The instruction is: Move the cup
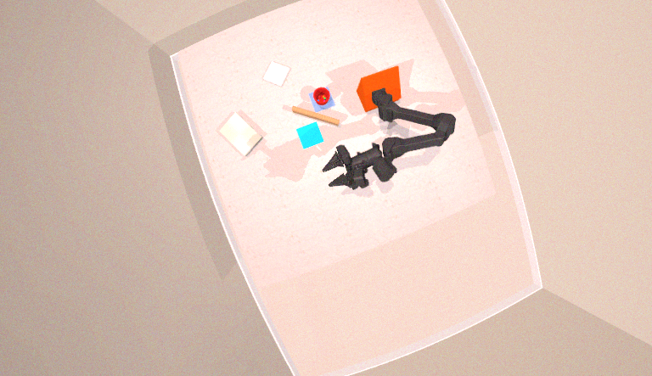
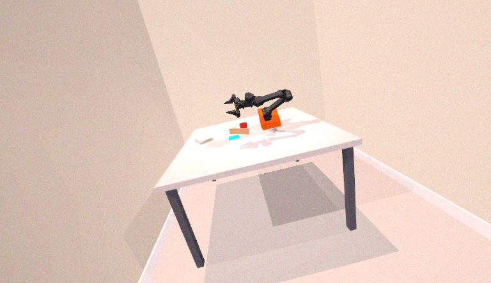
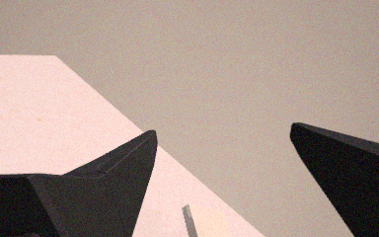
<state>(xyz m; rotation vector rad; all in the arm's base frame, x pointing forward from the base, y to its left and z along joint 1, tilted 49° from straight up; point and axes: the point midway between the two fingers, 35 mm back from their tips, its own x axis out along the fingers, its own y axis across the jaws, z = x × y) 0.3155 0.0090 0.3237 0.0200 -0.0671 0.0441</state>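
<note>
The red cup is 110 mm behind my gripper tip, 350 mm to the right of it and 270 mm below it. From my gripper tip the other things lie so: white block 300 mm ahead, 330 mm to the right, 300 mm below; then wooden bar 60 mm behind, 280 mm to the right, 300 mm below; then cyan pad 210 mm to the right, 320 mm below.
</note>
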